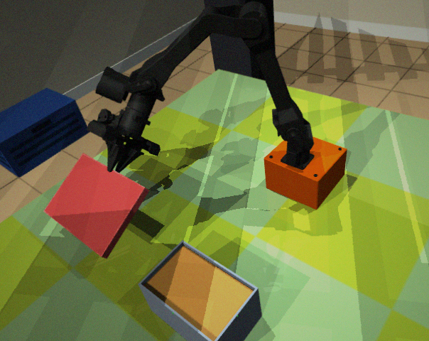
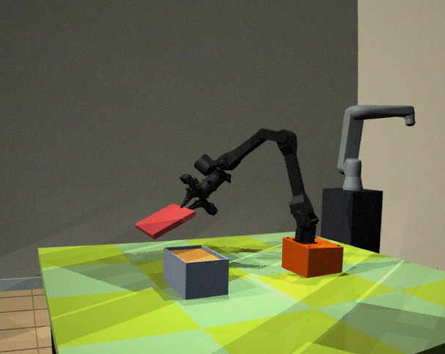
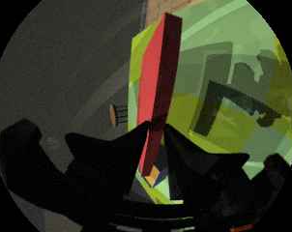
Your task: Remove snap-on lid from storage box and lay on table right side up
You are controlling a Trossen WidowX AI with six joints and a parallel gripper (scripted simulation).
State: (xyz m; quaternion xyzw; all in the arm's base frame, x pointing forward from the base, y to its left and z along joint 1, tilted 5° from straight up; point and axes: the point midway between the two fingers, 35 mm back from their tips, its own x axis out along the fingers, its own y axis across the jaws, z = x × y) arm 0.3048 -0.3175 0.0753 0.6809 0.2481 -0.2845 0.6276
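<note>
The red lid lies 70 mm ahead of my gripper tip and 30 mm below it. The rest, counted from my gripper tip: grey-blue storage box: 320 mm to the left, 140 mm below, 100 mm ahead.
</note>
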